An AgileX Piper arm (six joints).
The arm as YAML. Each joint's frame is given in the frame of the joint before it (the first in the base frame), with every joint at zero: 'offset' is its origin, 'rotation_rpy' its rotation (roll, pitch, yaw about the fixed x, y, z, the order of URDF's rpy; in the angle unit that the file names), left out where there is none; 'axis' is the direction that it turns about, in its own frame. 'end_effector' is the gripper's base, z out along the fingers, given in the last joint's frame.
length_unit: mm
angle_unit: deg
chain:
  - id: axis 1
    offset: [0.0, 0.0, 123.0]
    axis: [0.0, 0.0, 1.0]
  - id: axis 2
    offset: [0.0, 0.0, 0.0]
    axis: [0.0, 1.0, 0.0]
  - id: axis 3
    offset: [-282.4, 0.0, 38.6]
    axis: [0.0, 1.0, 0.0]
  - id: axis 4
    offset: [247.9, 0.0, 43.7]
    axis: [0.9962, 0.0, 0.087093]
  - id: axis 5
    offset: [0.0, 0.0, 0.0]
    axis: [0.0, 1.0, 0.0]
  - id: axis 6
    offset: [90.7, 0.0, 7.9]
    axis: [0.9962, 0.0, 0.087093]
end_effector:
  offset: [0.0, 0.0, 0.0]
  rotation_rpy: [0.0, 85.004, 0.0]
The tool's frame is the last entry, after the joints.
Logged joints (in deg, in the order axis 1, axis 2, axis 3, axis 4, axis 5, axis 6), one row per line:
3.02, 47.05, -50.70, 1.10, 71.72, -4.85
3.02, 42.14, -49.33, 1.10, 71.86, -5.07
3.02, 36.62, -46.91, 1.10, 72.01, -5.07
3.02, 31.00, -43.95, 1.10, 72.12, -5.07
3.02, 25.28, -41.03, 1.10, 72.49, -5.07
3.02, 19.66, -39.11, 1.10, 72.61, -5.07
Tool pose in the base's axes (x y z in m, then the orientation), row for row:
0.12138, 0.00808, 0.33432, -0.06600, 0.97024, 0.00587, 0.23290
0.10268, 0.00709, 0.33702, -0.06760, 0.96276, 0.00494, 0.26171
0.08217, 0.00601, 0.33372, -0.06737, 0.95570, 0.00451, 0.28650
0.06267, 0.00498, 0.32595, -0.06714, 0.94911, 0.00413, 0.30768
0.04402, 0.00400, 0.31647, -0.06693, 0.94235, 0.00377, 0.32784
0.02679, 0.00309, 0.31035, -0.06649, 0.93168, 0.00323, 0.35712
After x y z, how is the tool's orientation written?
As a quaternion, x y z w.
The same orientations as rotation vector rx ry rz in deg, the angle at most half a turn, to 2 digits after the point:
-10.39, 152.71, 0.92
-10.48, 149.29, 0.77
-10.32, 146.34, 0.69
-10.17, 143.80, 0.63
-10.04, 141.37, 0.57
-9.83, 137.80, 0.48

